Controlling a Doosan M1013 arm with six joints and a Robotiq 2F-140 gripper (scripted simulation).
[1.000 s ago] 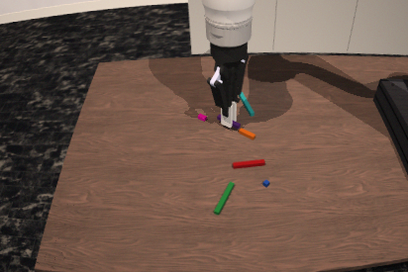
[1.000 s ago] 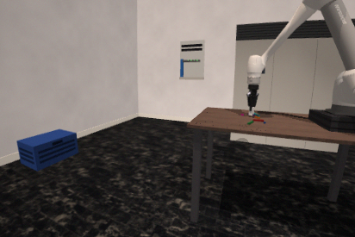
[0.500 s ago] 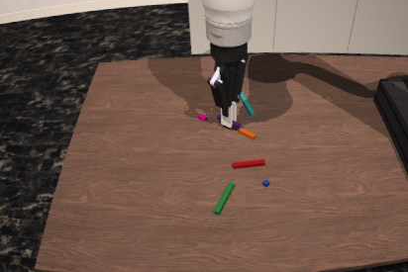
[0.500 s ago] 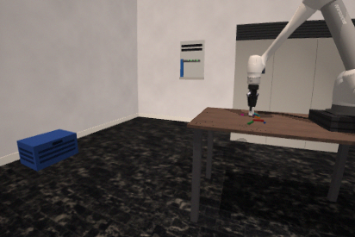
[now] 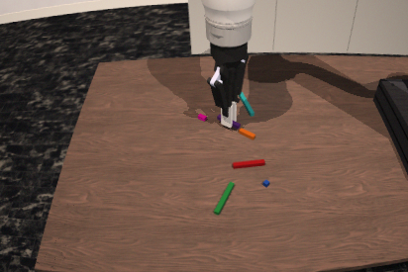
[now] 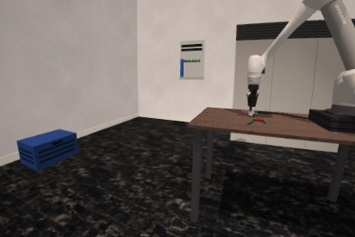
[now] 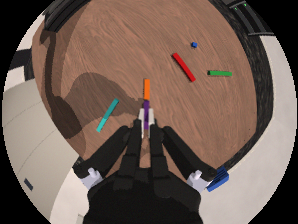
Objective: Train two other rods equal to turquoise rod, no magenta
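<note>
Right now my hand is 50 mm past the orange rod, 40 mm above it and 20 mm to the right of it. Also, from my hand: turquoise rod 90 mm to the right, 40 mm below, 40 mm behind; then magenta rod 70 mm ahead, 40 mm below, 20 mm to the right; then purple rod 30 mm below.
</note>
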